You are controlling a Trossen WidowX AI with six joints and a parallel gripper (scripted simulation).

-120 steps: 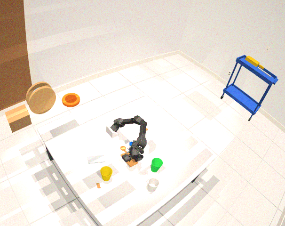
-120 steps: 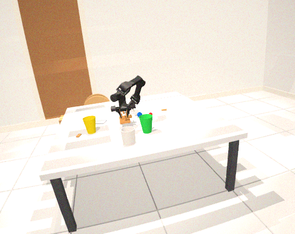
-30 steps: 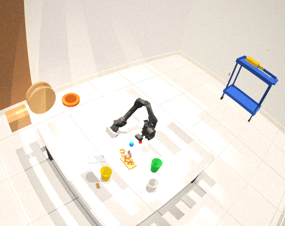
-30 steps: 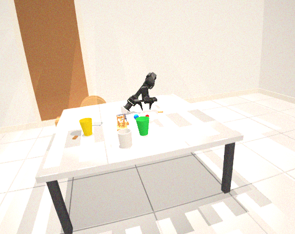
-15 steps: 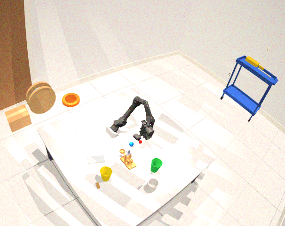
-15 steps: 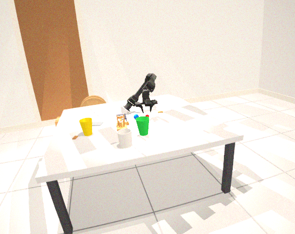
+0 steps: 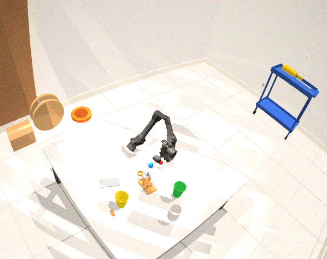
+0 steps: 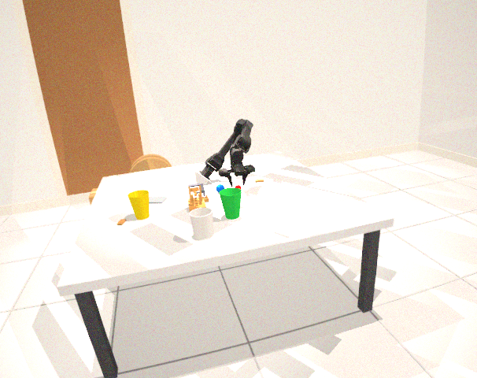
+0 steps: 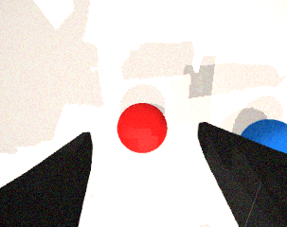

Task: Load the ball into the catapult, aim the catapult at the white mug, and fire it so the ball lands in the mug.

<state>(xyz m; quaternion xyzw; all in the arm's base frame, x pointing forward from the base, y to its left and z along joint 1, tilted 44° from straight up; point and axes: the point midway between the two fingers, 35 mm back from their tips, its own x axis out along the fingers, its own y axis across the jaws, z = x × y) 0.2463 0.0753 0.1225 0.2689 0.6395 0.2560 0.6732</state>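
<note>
The red ball is 1 cm below my gripper tip. Also, from my gripper tip: green cup (30 cm ahead, 11 cm to the right); then blue ball (3 cm behind, 9 cm to the right, 1 cm below); then wooden catapult (7 cm ahead, 22 cm to the right, 2 cm above).
</note>
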